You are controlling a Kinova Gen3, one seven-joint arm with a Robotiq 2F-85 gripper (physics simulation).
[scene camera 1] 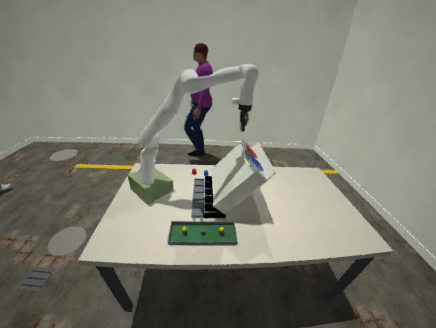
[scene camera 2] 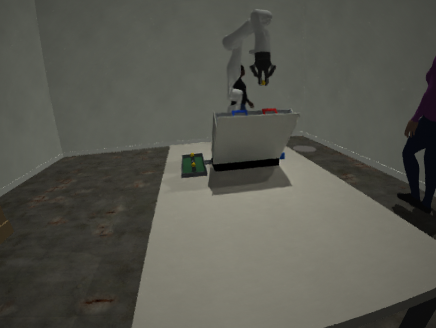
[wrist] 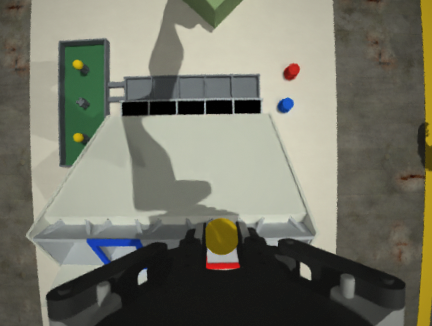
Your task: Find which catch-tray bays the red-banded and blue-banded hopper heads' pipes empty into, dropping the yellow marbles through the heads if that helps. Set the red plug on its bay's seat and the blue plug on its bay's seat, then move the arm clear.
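Frame: origin at the arm's base, x ahead, y left, z up, level; centimetres.
Seen in the pictures: gripper, between the fingertips: (scene camera 1: pixel 242 130) (scene camera 2: pixel 263 85) (wrist: pixel 221 234); arm's base, origin of its link: (scene camera 1: pixel 146 181).
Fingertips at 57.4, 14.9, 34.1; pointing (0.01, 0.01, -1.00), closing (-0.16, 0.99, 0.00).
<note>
Pixels of each thing's top centre, then the offset from my fingertips to it, as dx, dy, dz. "*": a spot on its surface instead.
- red-banded head, a spot on its surface: (scene camera 2: pixel 270 111) * +4.8, +2.5, -12.5
- blue-banded head, a spot on its surface: (scene camera 2: pixel 240 113) * +6.9, -12.5, -12.7
- grey catch tray, a spot on its surface: (wrist: pixel 192 76) * -27.4, -10.3, -44.6
- red plug, centre of its top: (wrist: pixel 294 68) (scene camera 1: pixel 194 169) -32.5, +17.1, -42.2
- blue plug, centre of its top: (wrist: pixel 288 103) (scene camera 1: pixel 206 171) -22.8, +16.5, -42.2
- green-floored tray, centre of its top: (wrist: pixel 89 101) (scene camera 1: pixel 203 226) (scene camera 2: pixel 197 160) -16.7, -37.7, -43.1
- small grey post, centre of its top: (wrist: pixel 80 102) -16.3, -40.3, -43.1
My gripper (scene camera 1: pixel 243 129) (scene camera 2: pixel 263 82) (wrist: pixel 221 234) is shut on a yellow marble, high above the white hopper's top edge. In the wrist view, the red-banded head (scene camera 1: pixel 251 151) (scene camera 2: pixel 270 111) (wrist: pixel 223 266) shows partly between and beyond the fingers. The blue-banded head (scene camera 1: pixel 256 163) (scene camera 2: pixel 240 113) (wrist: pixel 117 242) is to its left there, partly hidden by the gripper. The grey catch tray (wrist: pixel 192 76) has several bays, with no plug visible in them. The red plug (scene camera 1: pixel 194 171) (wrist: pixel 291 71) and blue plug (scene camera 1: pixel 206 173) (wrist: pixel 285 105) stand on the table beyond the tray's right end in the wrist view.
The green-floored tray (scene camera 1: pixel 202 243) (scene camera 2: pixel 194 175) (wrist: pixel 107 65) holds two yellow marbles (wrist: pixel 78 64) (wrist: pixel 78 137) and a small grey post (wrist: pixel 82 103). The sloped hopper body (scene camera 1: pixel 240 182) (scene camera 2: pixel 255 137) (wrist: pixel 235 165) rises beside the catch tray. A person (scene camera 1: pixel 202 95) stands behind the table.
</note>
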